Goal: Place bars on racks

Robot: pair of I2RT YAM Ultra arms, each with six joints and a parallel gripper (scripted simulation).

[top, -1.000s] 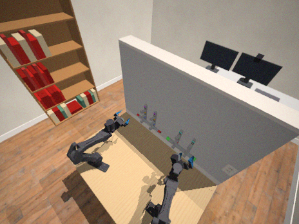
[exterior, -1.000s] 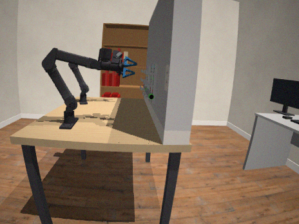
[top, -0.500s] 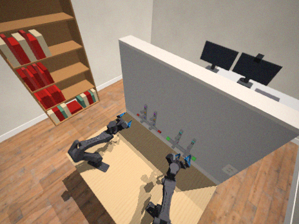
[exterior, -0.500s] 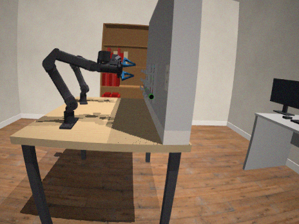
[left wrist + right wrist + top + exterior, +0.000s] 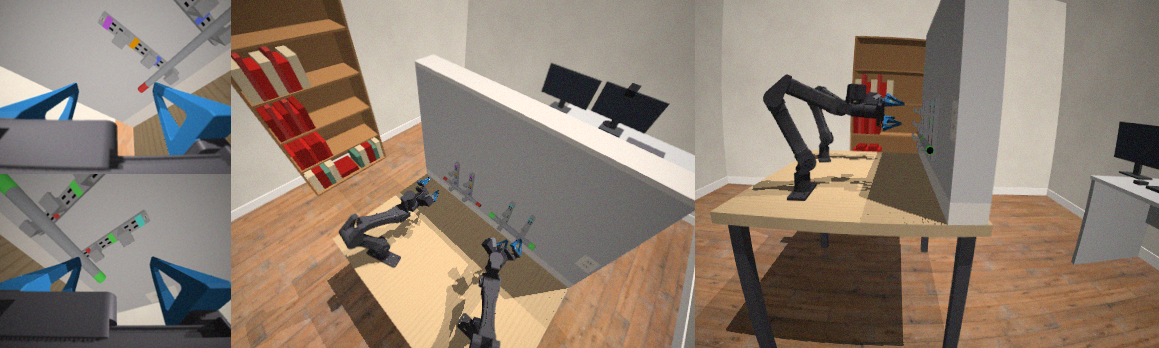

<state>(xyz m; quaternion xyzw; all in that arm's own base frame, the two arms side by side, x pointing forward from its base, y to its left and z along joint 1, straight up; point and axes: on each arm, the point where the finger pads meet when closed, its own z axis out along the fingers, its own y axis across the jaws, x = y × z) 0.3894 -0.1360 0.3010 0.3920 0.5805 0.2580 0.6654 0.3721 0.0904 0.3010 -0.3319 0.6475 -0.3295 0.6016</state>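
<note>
Now: right hand 120 mm short of the green-ended bar, 40 mm to the right of it and 130 mm above it. From my right hand the other things lie so: grey wall panel 240 mm ahead, 210 mm to the left, 120 mm above.
</note>
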